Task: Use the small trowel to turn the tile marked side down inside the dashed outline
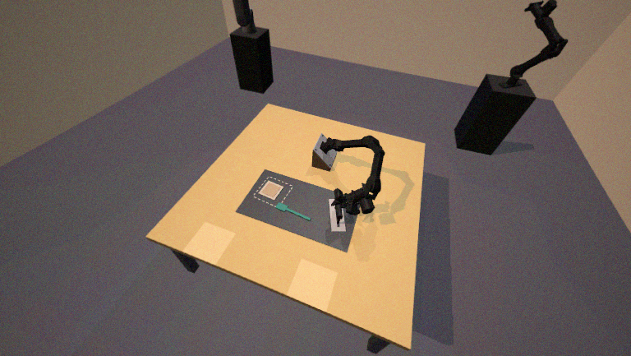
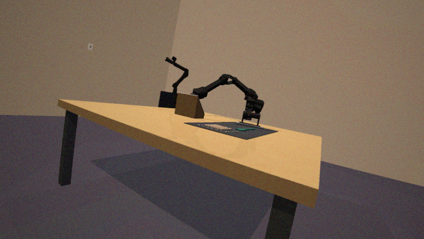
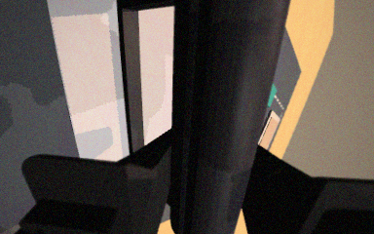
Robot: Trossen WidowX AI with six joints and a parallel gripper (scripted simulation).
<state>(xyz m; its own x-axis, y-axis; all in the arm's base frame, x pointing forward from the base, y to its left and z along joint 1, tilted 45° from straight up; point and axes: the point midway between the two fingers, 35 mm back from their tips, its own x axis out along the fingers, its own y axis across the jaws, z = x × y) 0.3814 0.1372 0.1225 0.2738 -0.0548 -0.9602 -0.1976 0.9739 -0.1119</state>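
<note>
Now: the trowel 2 cm to the left of my gripper tip, 1 cm below it and 1 cm behind it. The rest, counted from my gripper tip: teal strip 23 cm to the right, 6 cm below, 6 cm ahead; tile 38 cm to the right, 6 cm below, 4 cm behind; dark grey mat 18 cm to the right, 8 cm below, 1 cm ahead.
</note>
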